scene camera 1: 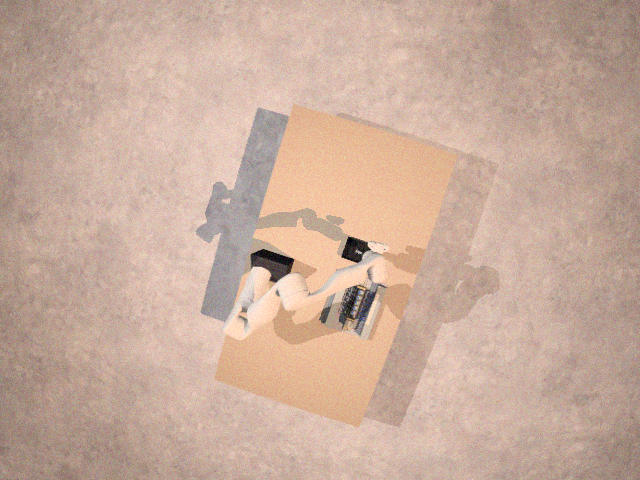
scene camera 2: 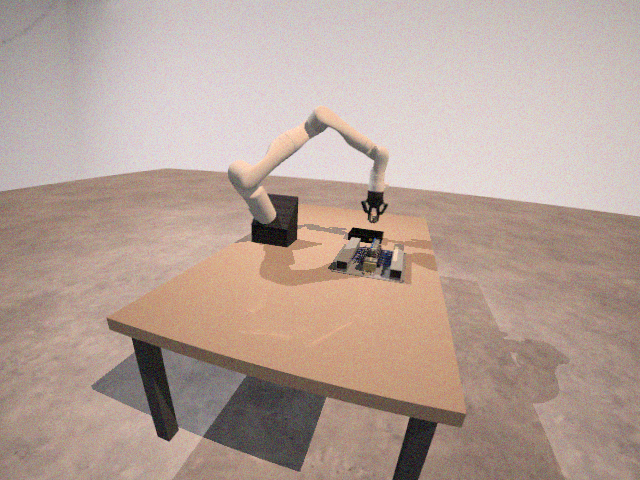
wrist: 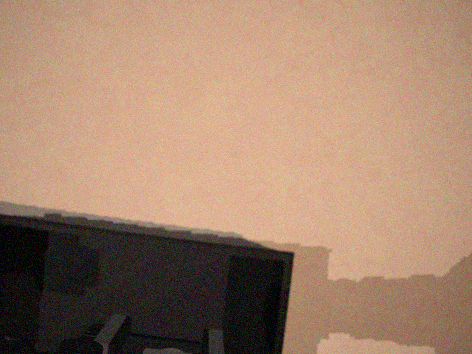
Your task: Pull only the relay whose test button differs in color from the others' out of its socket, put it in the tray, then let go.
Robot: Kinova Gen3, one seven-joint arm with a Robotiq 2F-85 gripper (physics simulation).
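Frame: origin at the arm's base, x left, y back, z up, level; centimetres.
Seen in the pictures: gripper, between the fingertips: (scene camera 2: 372,221) (wrist: 164,347); arm's base, origin of its link: (scene camera 1: 262,272) (scene camera 2: 266,215).
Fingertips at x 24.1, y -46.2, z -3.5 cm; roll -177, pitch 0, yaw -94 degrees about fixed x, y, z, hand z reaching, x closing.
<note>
Offsets run from my fingertips to a thing's top centre. "*": to the spot under its first point. Level surfaces: height alone.
My gripper (scene camera 2: 373,215) (wrist: 164,342) is shut on a relay, a small pale piece @(* dy -0.1, dx +0.4, dz +1.8 cm) (wrist: 165,351) cut off by the wrist view's lower edge. Its test button cannot be made out. The gripper points down, above the open black tray @(dy +2.5, dx -1.6, dz -5.4 cm) (scene camera 1: 346,248) (scene camera 2: 356,234) (wrist: 287,305). In the wrist view the fingertips show against the tray's interior. In scene camera 2 there is a gap between the fingertips and the tray. Other relays (scene camera 2: 371,252) (scene camera 1: 356,302) stand in a row on the grey panel @(* dy +7.8, dx -44.4, dz -7.7 cm) (scene camera 2: 338,268); their button colours are too small to tell.
The panel lies close beside the tray, with a long raised grey duct @(dy +6.3, dx -29.6, dz -4.6 cm) (scene camera 2: 349,252) on one side and another @(dy -13.4, dx -30.1, dz -4.6 cm) (scene camera 2: 397,261) on the other. The arm's black base block (scene camera 1: 272,262) (scene camera 2: 279,235) stands at the table's left side. The arm reaches over the wooden table @(dz -8.9 cm) (scene camera 1: 361,160) (scene camera 2: 248,304).
</note>
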